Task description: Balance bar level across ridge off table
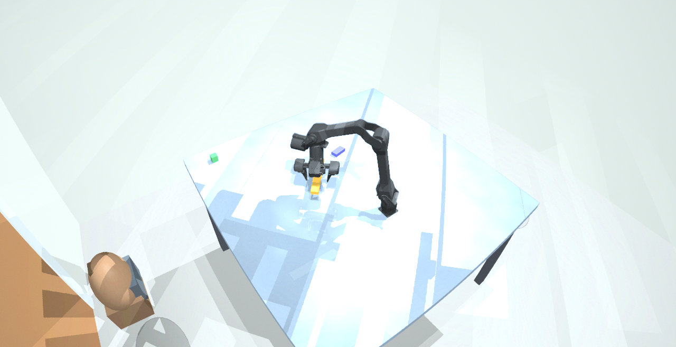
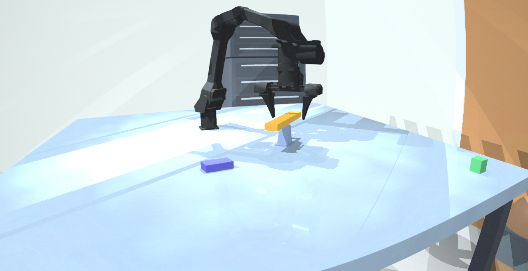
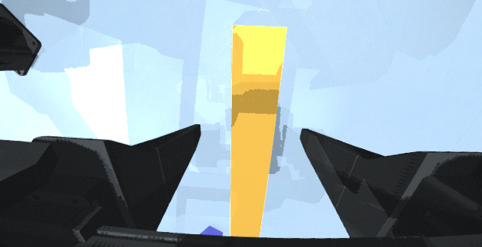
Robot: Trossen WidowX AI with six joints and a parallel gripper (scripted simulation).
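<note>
My gripper tip is 20 mm short of the yellow bar and 20 mm to the left of it. Also, from my gripper tip: purple block (170 mm ahead, 240 mm to the right, 60 mm below); green cube (480 mm ahead, 320 mm to the left, 50 mm below).
</note>
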